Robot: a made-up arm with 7 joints.
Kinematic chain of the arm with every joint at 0, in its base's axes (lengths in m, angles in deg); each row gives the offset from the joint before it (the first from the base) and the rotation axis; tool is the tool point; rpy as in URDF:
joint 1: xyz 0 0 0.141 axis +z
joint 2: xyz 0 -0.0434 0.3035 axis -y
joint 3: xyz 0 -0.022 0.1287 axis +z
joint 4: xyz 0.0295 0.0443 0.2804 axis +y
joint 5: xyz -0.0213 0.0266 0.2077 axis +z
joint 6: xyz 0 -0.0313 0.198 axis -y
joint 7: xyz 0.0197 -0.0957 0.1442 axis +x
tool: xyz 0 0 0 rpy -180 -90 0
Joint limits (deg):
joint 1: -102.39..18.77
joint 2: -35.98..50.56
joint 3: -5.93..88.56
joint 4: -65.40..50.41
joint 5: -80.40..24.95
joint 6: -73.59..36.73
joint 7: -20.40..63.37
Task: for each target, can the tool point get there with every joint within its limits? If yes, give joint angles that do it. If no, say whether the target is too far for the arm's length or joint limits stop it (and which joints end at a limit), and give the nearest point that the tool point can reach.
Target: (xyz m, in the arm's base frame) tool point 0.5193 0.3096 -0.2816
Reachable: no: joint limits stop it (at a limit: joint 1, joint 2, joint 3, joint 4, joint 5, joint 6) | nearest point 0.2542 0.6584 0.3632 | short by 0.780 m
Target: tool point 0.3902 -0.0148 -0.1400
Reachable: no: joint limits stop it (at a limit: joint 2, joint 4, joint 5, joint 6) | nearest point 0.7007 -0.0266 0.6233 | short by 0.824 m
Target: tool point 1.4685 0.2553 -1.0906
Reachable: no: too far | nearest point 0.7267 0.1263 0.6328 | short by 1.881 m
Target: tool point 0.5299 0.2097 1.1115
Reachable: yes | joints -3.02 -24.69 65.06 29.44 5.70 -30.33 10.20
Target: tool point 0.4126 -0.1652 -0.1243
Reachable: no: joint limits stop it (at a limit: joint 2, joint 4, joint 5, joint 6) | nearest point 0.6515 -0.2608 0.6230 | short by 0.790 m
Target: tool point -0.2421 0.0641 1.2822
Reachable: yes | joints -67.13 10.51 29.43 -8.89 -48.01 -63.86 56.41
